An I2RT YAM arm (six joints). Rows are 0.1 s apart.
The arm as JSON. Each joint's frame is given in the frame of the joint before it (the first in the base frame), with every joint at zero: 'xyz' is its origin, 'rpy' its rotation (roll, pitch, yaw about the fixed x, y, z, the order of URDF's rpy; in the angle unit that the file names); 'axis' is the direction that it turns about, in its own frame. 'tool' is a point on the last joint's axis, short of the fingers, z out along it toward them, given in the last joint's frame.
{
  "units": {
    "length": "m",
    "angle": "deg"
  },
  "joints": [
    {
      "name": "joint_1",
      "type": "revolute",
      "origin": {
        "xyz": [
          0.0,
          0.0,
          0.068
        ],
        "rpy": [
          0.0,
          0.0,
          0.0
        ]
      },
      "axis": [
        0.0,
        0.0,
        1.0
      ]
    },
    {
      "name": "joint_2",
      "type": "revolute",
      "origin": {
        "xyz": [
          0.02,
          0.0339,
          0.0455
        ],
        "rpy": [
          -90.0,
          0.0,
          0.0
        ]
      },
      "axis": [
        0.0,
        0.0,
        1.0
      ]
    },
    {
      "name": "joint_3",
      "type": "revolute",
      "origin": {
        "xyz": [
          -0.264,
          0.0,
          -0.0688
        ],
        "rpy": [
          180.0,
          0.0,
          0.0
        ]
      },
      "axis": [
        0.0,
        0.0,
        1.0
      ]
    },
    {
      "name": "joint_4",
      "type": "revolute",
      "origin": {
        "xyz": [
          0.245,
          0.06,
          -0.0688
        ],
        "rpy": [
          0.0,
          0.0,
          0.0
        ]
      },
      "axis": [
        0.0,
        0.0,
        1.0
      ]
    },
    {
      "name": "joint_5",
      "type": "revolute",
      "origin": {
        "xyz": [
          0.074,
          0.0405,
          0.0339
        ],
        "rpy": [
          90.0,
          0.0,
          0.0
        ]
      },
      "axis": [
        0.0,
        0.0,
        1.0
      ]
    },
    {
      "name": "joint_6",
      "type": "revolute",
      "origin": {
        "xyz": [
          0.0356,
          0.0,
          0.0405
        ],
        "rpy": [
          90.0,
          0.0,
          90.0
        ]
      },
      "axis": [
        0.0,
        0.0,
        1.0
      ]
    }
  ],
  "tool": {
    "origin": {
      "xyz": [
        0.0,
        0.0,
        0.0
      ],
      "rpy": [
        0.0,
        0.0,
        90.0
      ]
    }
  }
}
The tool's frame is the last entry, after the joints.
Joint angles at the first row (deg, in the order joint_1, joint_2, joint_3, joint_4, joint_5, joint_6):
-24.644, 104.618, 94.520, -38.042, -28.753, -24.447
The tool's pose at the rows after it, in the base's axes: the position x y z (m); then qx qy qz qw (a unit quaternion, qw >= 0):
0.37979 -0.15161 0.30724 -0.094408 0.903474 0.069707 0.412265
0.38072 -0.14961 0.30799 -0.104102 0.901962 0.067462 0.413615
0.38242 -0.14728 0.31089 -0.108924 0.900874 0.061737 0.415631
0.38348 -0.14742 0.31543 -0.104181 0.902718 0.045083 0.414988
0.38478 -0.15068 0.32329 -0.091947 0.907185 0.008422 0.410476
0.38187 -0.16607 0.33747 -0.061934 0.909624 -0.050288 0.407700
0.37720 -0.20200 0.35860 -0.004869 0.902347 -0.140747 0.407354
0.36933 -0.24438 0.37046 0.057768 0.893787 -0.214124 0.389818
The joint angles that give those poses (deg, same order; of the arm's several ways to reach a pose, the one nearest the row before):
-24.185, 104.619, 94.608, -38.063, -29.059, -24.775
-23.879, 104.618, 94.739, -38.064, -29.103, -25.650
-23.441, 104.641, 95.309, -38.087, -28.534, -25.911
-23.244, 104.662, 96.268, -38.325, -26.501, -25.736
-23.245, 104.924, 98.280, -39.047, -22.130, -25.715
-24.862, 105.274, 101.537, -39.857, -16.097, -25.714
-28.818, 107.417, 108.008, -39.966, -7.814, -25.736
-33.561, 111.175, 115.196, -41.210, -0.863, -25.737

